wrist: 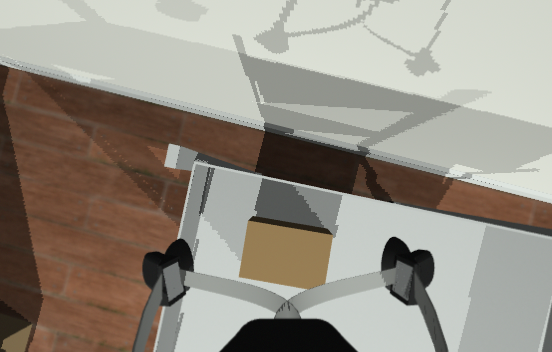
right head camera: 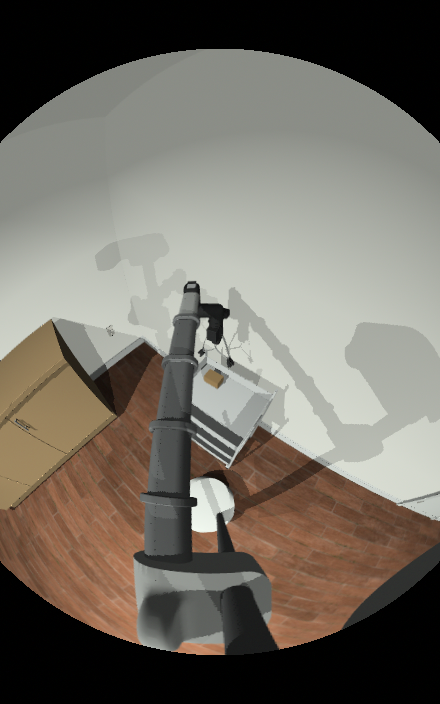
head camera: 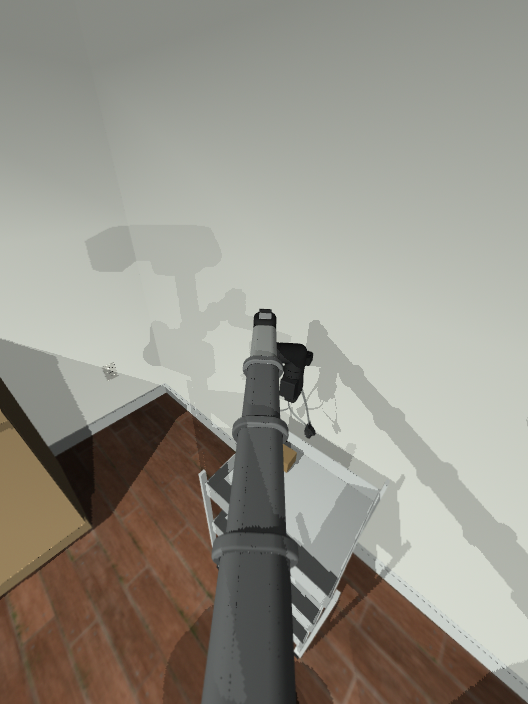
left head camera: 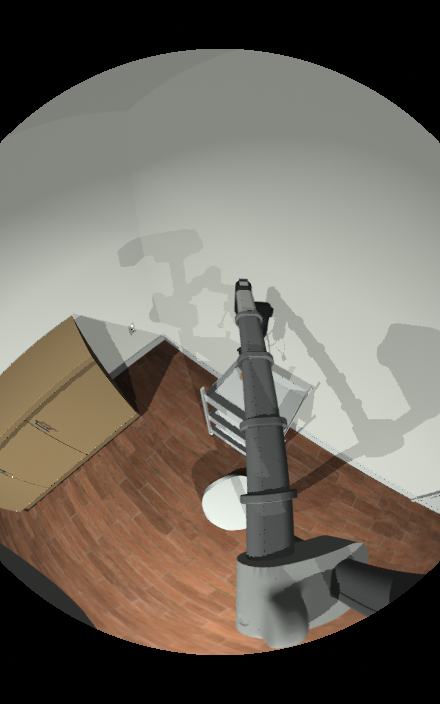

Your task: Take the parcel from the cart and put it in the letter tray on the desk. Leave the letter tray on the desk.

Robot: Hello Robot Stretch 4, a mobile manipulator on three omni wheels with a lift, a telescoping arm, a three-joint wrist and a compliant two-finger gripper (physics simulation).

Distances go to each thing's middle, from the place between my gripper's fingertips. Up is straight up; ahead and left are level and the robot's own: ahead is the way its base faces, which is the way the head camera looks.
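There is the parcel (wrist: 279, 252), and I find it 13 cm below my hand, 2 cm behind it and 1 cm to the left of it.
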